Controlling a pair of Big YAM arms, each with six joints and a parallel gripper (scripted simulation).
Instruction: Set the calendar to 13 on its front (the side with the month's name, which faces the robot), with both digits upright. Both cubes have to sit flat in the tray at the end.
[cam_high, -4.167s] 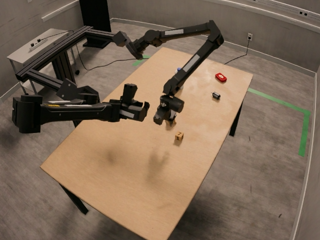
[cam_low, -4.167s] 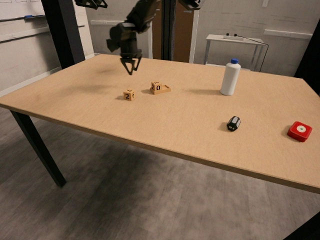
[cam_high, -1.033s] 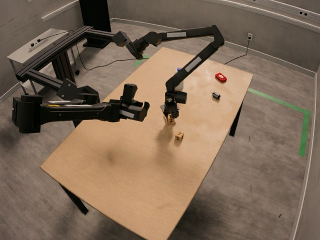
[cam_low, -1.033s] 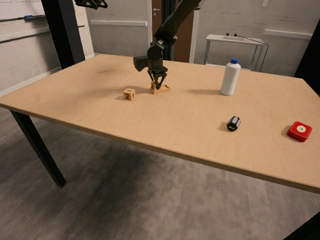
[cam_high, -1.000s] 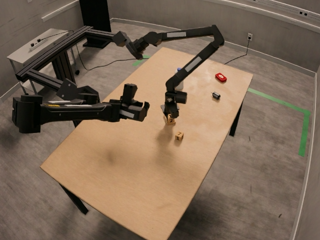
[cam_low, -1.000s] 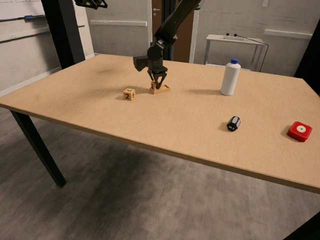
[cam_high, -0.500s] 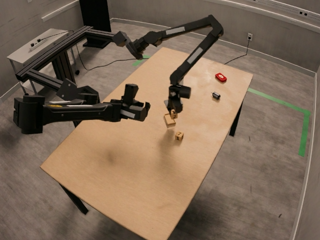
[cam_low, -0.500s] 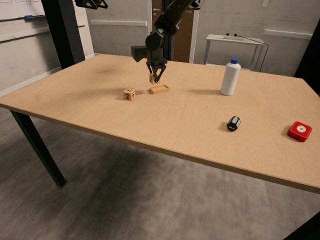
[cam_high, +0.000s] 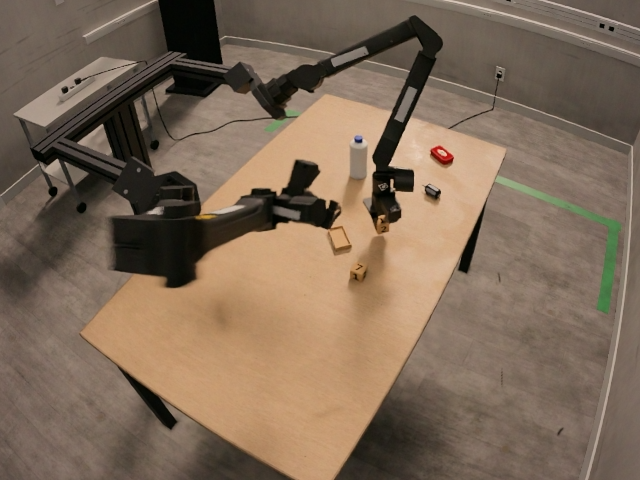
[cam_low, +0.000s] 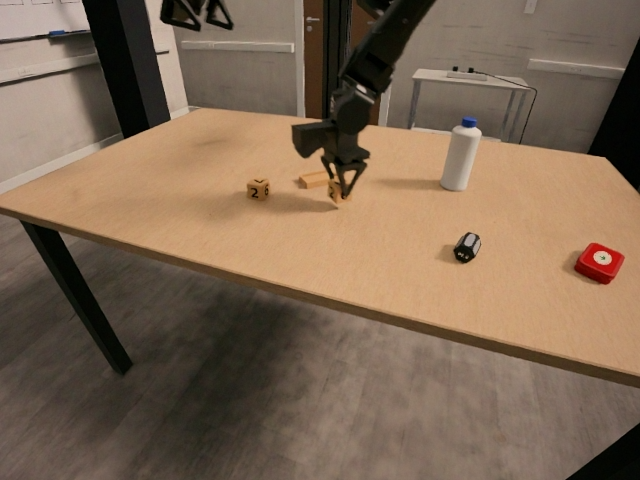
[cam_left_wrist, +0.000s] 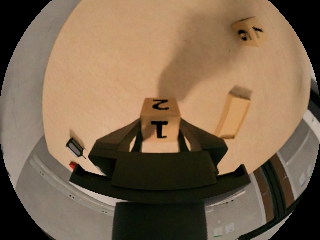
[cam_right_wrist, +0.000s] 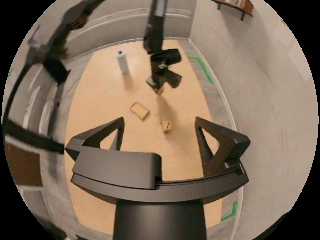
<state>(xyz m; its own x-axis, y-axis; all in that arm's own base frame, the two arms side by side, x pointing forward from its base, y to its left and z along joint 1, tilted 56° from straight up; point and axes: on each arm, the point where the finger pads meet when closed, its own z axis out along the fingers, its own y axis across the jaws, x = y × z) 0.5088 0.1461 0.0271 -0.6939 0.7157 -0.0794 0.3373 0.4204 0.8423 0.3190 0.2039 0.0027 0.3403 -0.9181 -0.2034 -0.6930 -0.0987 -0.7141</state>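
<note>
The wooden tray is 110 mm behind my left hand, 80 mm to the right of it and 40 mm below it. Also, from my left hand: wooden digit cube (right at my left hand); wooden cube (200 mm to the right, 30 mm below); black object (110 mm ahead, 260 mm to the left, 30 mm below).
</note>
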